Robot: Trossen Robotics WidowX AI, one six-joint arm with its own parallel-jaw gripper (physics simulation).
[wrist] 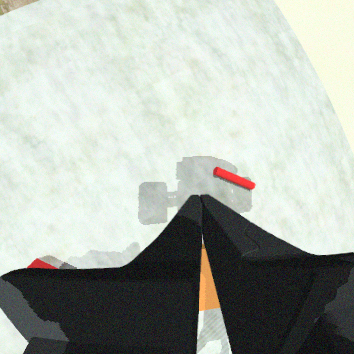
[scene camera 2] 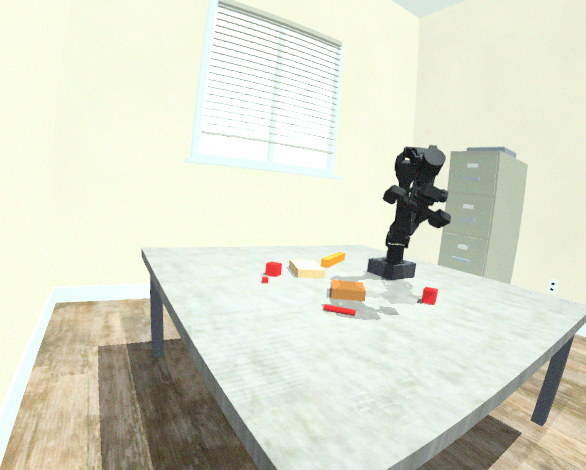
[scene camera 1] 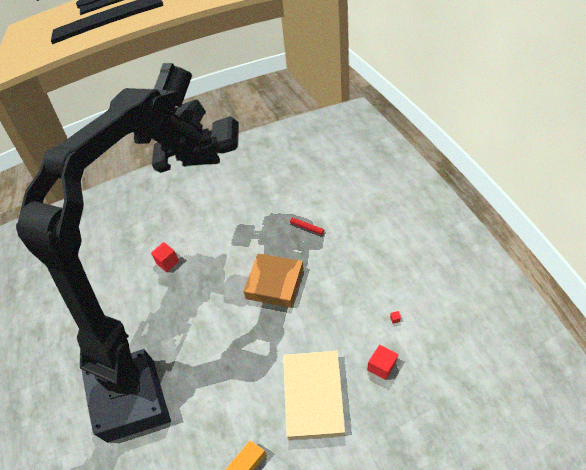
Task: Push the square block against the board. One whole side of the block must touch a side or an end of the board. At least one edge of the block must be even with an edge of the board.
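Where they show: gripper, between the fingertips: (wrist: 198,202) (scene camera 2: 409,235) (scene camera 1: 218,161); arm's base, origin of its link: (scene camera 2: 394,262) (scene camera 1: 121,380).
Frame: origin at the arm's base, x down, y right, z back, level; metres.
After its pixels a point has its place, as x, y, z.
An orange-brown square block (scene camera 1: 274,280) @(0.027, -0.128, -0.341) (scene camera 2: 348,290) @(0.029, -0.178, -0.371) (wrist: 208,290) @(0.027, -0.137, -0.315) lies flat, apart from the cream board. In the wrist view, part of it shows through the gap behind the fingertips; the fingers hide the rest. The cream board (scene camera 1: 315,395) @(0.027, 0.132, -0.330) (scene camera 2: 307,269) @(0.027, 0.058, -0.365) lies flat on the table, on the near side of the block in scene view 1. The block is turned slightly relative to it, with bare table between them. My gripper (scene camera 1: 202,159) (wrist: 198,202) @(-0.154, -0.317, -0.305) is shut and empty, high above the table and touching neither. The board does not show in the wrist view.
A red rod (scene camera 1: 307,226) @(0.044, -0.250, -0.457) (scene camera 2: 339,310) @(0.048, -0.261, -0.462) (wrist: 234,178) @(0.043, -0.257, -0.453) lies beyond the block. A red cube (scene camera 1: 165,257) @(0.017, -0.268, -0.136) (scene camera 2: 429,295) @(0.030, -0.297, -0.149) stands left of it in scene view 1. Another red cube (scene camera 1: 383,361) @(0.016, 0.122, -0.463) (scene camera 2: 273,268) @(0.029, 0.096, -0.476) and a tiny one (scene camera 1: 395,317) @(0.040, 0.038, -0.531) (scene camera 2: 265,280) @(0.048, 0.026, -0.536) are right of the board. A yellow-orange bar (scene camera 1: 246,456) @(0.025, 0.199, -0.182) (scene camera 2: 333,259) @(0.031, 0.206, -0.147) lies nearby.
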